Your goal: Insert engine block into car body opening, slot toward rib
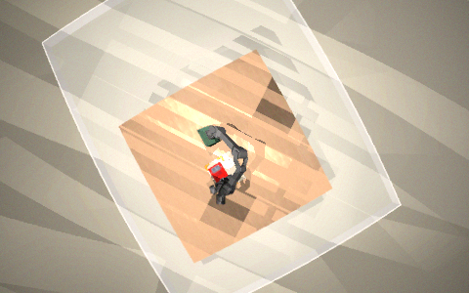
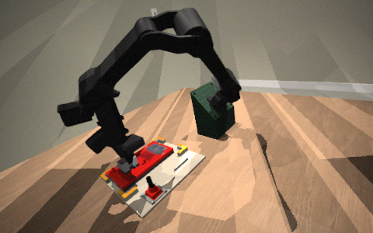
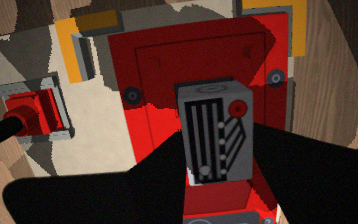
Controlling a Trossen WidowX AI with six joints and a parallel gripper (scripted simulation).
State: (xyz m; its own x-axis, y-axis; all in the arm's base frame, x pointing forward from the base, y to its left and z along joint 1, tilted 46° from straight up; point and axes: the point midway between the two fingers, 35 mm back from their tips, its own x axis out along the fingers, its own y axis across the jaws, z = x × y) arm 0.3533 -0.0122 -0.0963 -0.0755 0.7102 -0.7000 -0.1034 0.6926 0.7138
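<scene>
Right now the grey engine block is 10 mm below my gripper tip.
</scene>
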